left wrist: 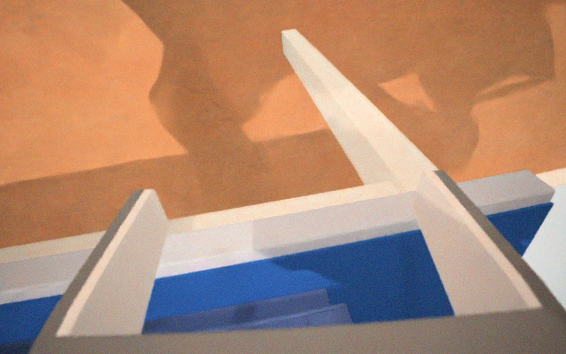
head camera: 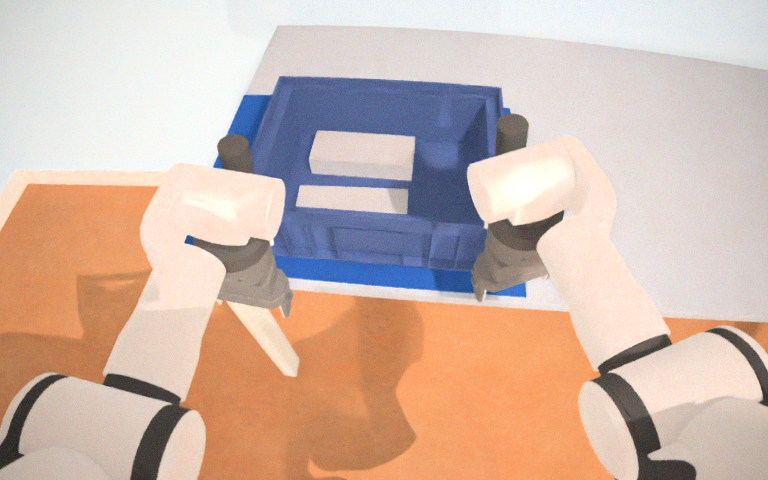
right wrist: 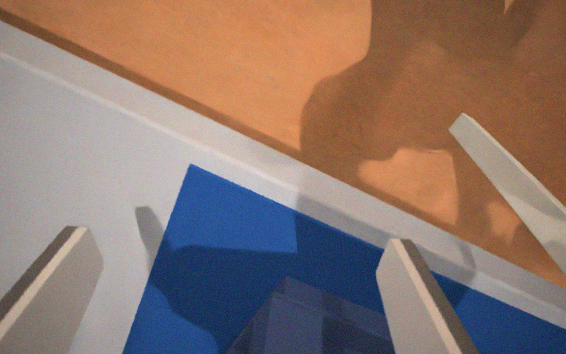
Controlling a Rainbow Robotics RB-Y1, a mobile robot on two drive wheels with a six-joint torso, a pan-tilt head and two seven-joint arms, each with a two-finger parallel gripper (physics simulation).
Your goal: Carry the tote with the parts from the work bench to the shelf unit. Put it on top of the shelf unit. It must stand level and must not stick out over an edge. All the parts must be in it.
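Frame: origin at the robot's base, x ahead, y left, z up, level; centimetres.
Seen in the pictures: left gripper, fingertip midpoint: [left wrist: 288, 198] [head camera: 253, 305]; right gripper, fingertip midpoint: [head camera: 511, 285] [right wrist: 243, 252].
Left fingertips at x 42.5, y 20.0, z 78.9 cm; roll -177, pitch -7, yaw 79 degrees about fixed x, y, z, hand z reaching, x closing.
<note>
A point is followed by its place in that frame.
The blue tote [head camera: 368, 243] @[x 49.3, y 1.6, z 84.1 cm] [left wrist: 300, 307] @[x 52.8, y 18.3, z 77.6 cm] [right wrist: 295, 325] @[x 46.1, y -17.1, z 79.6 cm] stands level on a blue mat [head camera: 396, 276] @[x 47.4, y -2.5, z 76.5 cm] [left wrist: 380, 280] @[x 54.3, y 24.0, z 76.5 cm] [right wrist: 235, 215] @[x 43.9, y -20.8, z 76.5 cm] on the work bench [head camera: 679, 198] @[x 60.1, y -60.2, z 76.3 cm] [left wrist: 325, 215] @[x 48.5, y 21.6, z 74.7 cm] [right wrist: 75, 150] @[x 43.2, y -28.1, z 76.3 cm]. Two pale block-shaped parts, one farther back [head camera: 362, 153] @[x 69.5, y 1.9, z 82.3 cm] and one nearer the front wall [head camera: 352, 199] @[x 59.2, y 3.9, z 82.3 cm], lie in it. My left gripper [head camera: 253, 308] @[x 42.5, y 20.0, z 78.9 cm] [left wrist: 288, 198] @[x 42.5, y 20.0, z 78.9 cm] is open and empty, near the tote's front left corner. My right gripper [head camera: 512, 285] @[x 42.9, y -20.1, z 79.4 cm] [right wrist: 243, 252] @[x 42.9, y -20.1, z 79.4 cm] is open and empty, near its front right corner. The arms hide parts of the tote's sides. The shelf unit does not show.
A pale bench leg [head camera: 266, 339] @[x 52.8, y 29.5, z 35.8 cm] [left wrist: 350, 110] @[x 52.8, y 29.5, z 54.8 cm] [right wrist: 515, 170] @[x 53.6, y 28.7, z 30.1 cm] slants below the bench's front edge, by the left gripper. The orange floor [head camera: 481, 396] @[x 42.4, y -29.5, z 0.1 cm] [left wrist: 75, 100] @[x 52.5, y -32.7, z 0.1 cm] [right wrist: 225, 60] @[x 59.8, y -38.0, z 0.1 cm] lies in front of the bench. A pale wall rises behind it.
</note>
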